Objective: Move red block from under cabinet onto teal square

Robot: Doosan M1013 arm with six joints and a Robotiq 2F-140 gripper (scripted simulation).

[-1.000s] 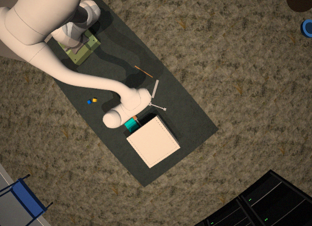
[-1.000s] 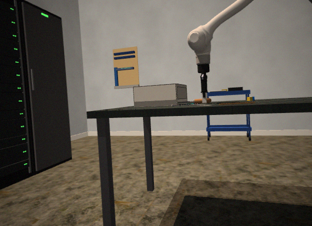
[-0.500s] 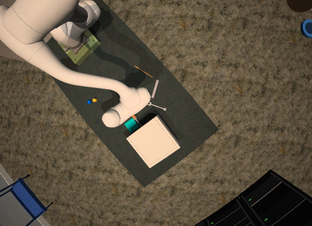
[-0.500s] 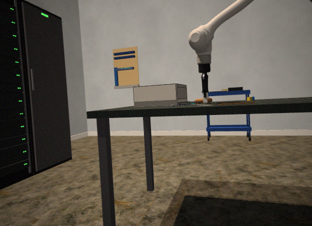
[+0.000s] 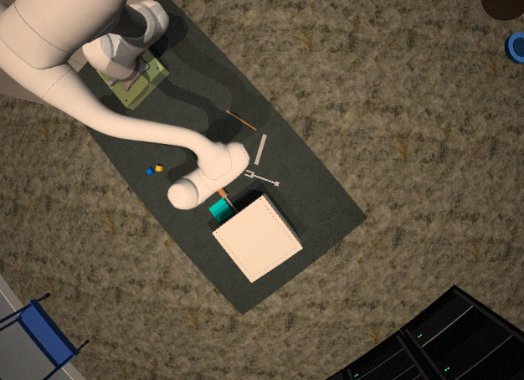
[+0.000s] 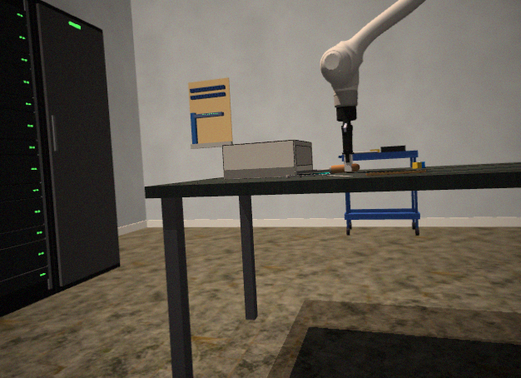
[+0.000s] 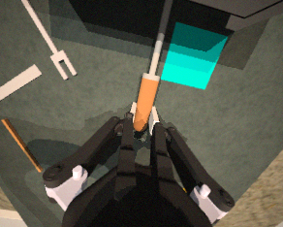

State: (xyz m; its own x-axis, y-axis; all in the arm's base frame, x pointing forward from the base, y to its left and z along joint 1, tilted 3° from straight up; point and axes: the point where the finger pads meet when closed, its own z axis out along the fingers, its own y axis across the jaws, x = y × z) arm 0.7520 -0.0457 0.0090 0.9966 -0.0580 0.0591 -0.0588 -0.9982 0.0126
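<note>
My gripper is now 11 cm short of the teal square, 7 cm to the left of it and 4 cm above it. From my hand the other things lie so: flat grey bar 27 cm to the left, 4 cm below, 1 cm ahead; then fork-ended tool 19 cm to the left, 12 cm ahead, 4 cm below; then long hook tool 15 cm ahead, 5 cm to the right, 3 cm below.
</note>
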